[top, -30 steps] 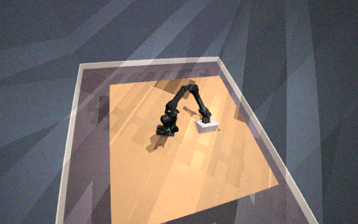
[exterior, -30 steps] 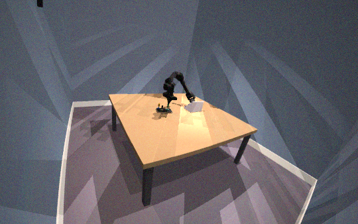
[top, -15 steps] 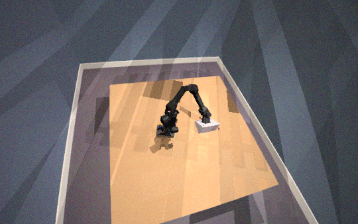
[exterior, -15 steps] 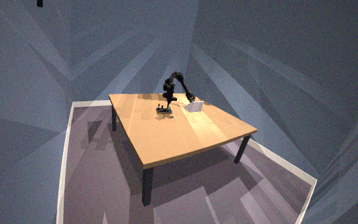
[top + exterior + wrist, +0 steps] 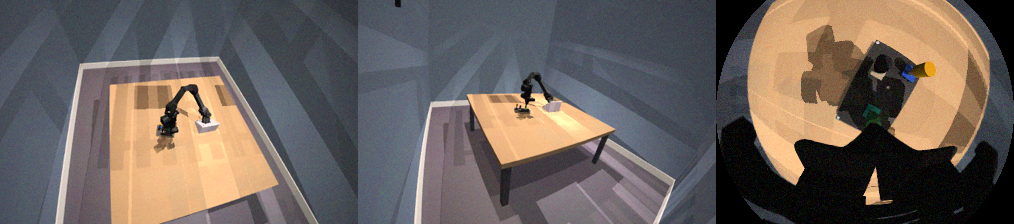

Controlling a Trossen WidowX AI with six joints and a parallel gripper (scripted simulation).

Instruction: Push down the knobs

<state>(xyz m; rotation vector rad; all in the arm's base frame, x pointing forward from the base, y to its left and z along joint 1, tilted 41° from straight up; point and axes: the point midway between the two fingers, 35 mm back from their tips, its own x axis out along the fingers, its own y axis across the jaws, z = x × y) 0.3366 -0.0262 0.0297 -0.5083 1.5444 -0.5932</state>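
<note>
My gripper tip is 1 cm above the green knob.
</note>
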